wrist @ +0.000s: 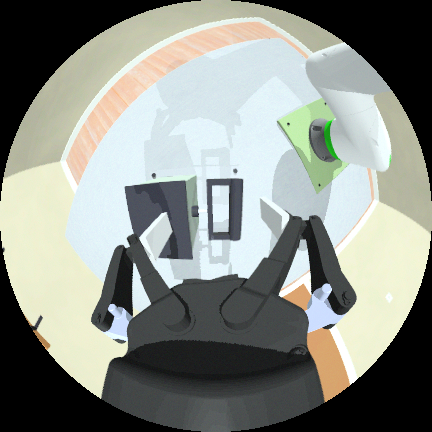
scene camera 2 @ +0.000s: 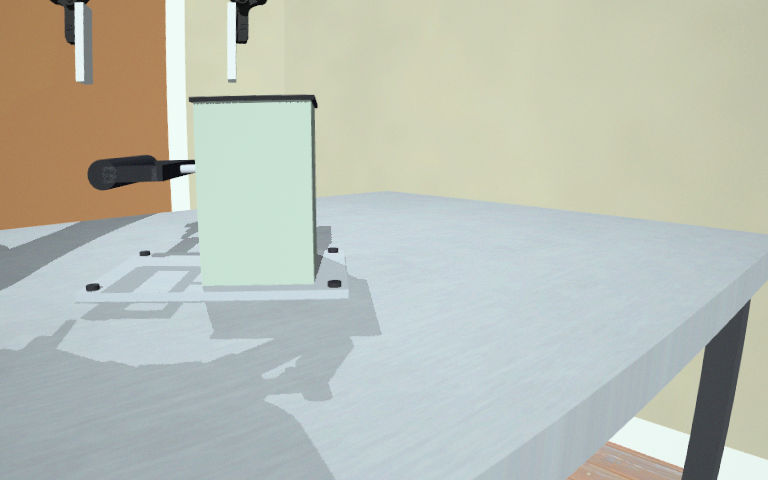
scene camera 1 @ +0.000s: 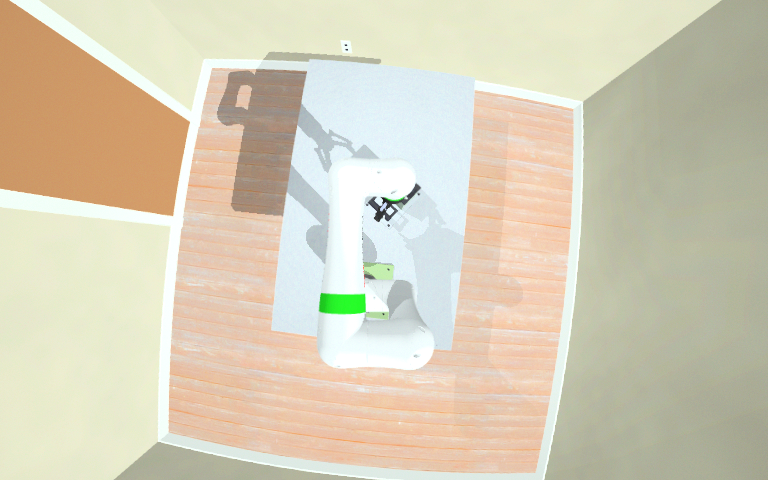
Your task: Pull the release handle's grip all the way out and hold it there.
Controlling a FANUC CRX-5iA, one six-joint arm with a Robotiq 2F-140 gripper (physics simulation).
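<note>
The release handle's grip (scene camera 2: 121,172) (wrist: 236,209) is a black bar on a rectangular open frame. A thin pale rod (scene camera 2: 187,168) (wrist: 202,211) joins it to the side of a pale green box (scene camera 2: 256,192) (wrist: 192,200) with a dark top. The box stands upright on a flat base plate (scene camera 2: 271,295). My gripper (scene camera 2: 155,80) (wrist: 213,214) is open and empty, its fingertips apart from the handle and above the level of the box's top. In the wrist view one fingertip overlaps the box's top and the other is right of the grip. In scene camera 1 the arm hides the handle.
The box's plate is on a grey-blue table (scene camera 1: 430,124) (scene camera 2: 509,294) (wrist: 115,150), with bolts at the plate's corners. The white arm (scene camera 1: 345,243) (wrist: 360,115) rises from a green base plate (scene camera 1: 382,270) (wrist: 300,135) on the same table. Walls stand around the room.
</note>
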